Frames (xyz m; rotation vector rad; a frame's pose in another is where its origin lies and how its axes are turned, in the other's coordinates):
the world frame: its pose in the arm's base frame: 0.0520 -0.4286 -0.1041 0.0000 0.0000 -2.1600
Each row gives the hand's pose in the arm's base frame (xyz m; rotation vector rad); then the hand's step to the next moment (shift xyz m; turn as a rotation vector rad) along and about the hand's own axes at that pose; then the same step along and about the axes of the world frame.
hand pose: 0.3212 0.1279 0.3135 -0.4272 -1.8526 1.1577
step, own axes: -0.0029 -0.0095 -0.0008 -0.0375 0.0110 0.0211
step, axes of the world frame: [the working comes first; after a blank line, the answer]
step, axes of the arm's base frame: 0.0037 -0.0063 0.0068 0.0016 -0.0310 -0.0317

0.0032 0.0066 0.0068 0.0249 0.0186 -0.0317
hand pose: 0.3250 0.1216 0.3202 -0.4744 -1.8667 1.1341
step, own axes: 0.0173 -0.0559 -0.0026 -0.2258 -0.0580 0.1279
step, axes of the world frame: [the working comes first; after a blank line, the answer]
step, axes of the arm's base frame: -0.0009 -0.0153 0.0565 0.0230 -0.2508 -0.0854

0.0133 0.0078 0.0565 0.1957 0.1584 -0.0854
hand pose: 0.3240 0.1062 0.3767 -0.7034 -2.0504 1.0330
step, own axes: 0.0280 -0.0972 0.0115 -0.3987 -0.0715 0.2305
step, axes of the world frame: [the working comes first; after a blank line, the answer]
step, axes of the arm's base frame: -0.0397 -0.0362 0.0865 0.0413 -0.4285 -0.1785

0.0522 -0.0129 0.0865 0.3333 0.2724 -0.1785
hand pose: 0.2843 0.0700 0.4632 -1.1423 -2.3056 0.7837
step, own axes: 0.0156 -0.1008 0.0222 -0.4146 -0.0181 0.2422
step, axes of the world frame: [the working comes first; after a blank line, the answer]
step, axes of the arm's base frame: -0.0791 -0.0437 0.0523 0.0732 -0.4184 -0.2246

0.0802 -0.0415 0.0523 0.3072 0.2933 -0.2246
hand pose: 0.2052 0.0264 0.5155 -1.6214 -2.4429 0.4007
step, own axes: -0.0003 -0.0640 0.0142 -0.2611 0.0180 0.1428
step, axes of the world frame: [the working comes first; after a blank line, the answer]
step, axes of the arm's base frame: -0.0599 -0.0256 0.0071 0.0746 -0.2515 -0.1417

0.0546 -0.0356 0.0071 0.1676 0.2018 -0.1417
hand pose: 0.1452 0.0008 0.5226 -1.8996 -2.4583 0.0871
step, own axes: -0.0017 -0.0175 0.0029 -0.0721 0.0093 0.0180
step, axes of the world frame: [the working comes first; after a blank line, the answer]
step, axes of the arm's base frame: -0.0166 -0.0061 -0.0017 0.0261 -0.0679 -0.0180

0.0143 -0.0104 -0.0017 0.0419 0.0594 -0.0180
